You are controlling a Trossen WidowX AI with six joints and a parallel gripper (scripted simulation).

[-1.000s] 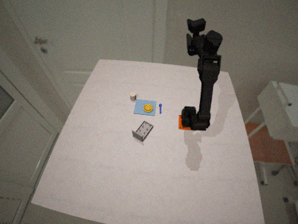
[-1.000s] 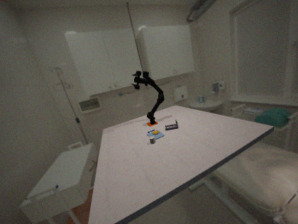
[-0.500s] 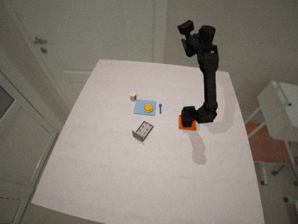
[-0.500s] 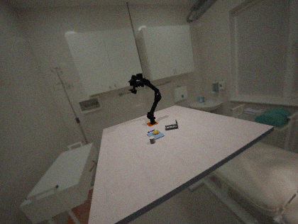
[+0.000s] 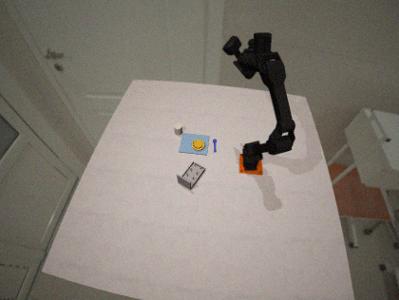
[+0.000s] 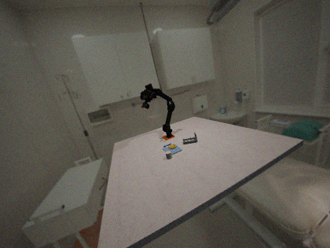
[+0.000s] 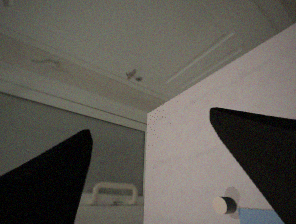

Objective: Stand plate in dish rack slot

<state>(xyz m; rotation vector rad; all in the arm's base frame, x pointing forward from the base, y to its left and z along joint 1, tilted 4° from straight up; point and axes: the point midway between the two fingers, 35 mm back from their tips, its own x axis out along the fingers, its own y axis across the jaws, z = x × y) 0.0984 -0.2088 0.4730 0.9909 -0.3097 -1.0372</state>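
Right now my gripper tip is 12 cm short of the yellow plate, 13 cm to the right of it and 44 cm above it. From my gripper tip the other things lie so: blue spoon 3 cm ahead, 12 cm to the left, 45 cm below; blue mat 14 cm ahead, 12 cm to the left, 45 cm below; small white cup 23 cm ahead, 3 cm to the left, 43 cm below.
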